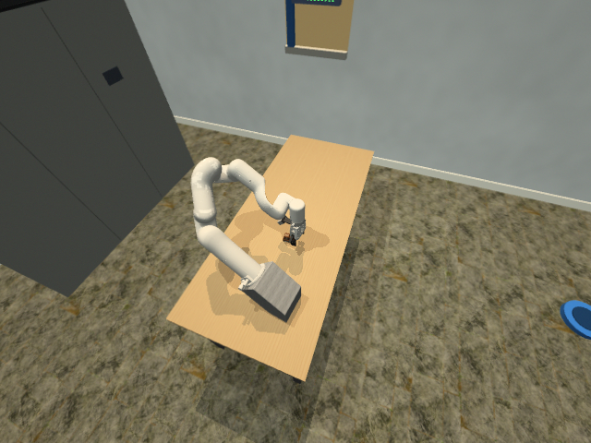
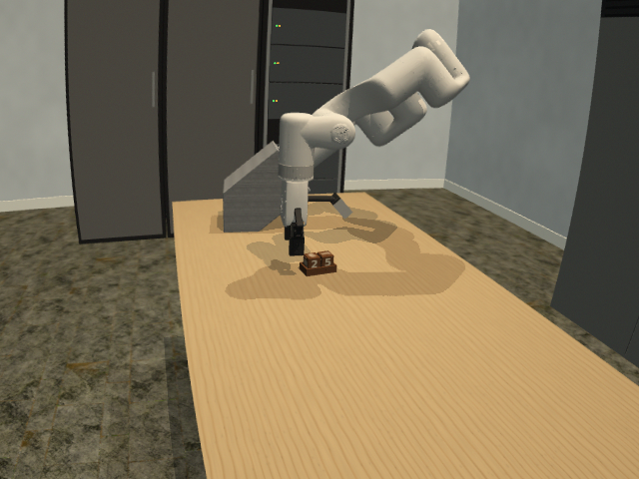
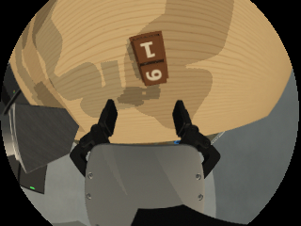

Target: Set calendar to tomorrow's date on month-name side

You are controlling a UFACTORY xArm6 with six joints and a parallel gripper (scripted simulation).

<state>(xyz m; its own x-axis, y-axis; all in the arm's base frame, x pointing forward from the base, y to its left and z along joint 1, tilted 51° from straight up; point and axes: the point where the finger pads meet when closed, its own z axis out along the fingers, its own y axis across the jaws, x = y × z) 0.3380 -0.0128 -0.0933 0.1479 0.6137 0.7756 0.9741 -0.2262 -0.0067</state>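
Now: the brown calendar tray 1 cm ahead of my hand, 5 cm to the left of it and 6 cm below it.
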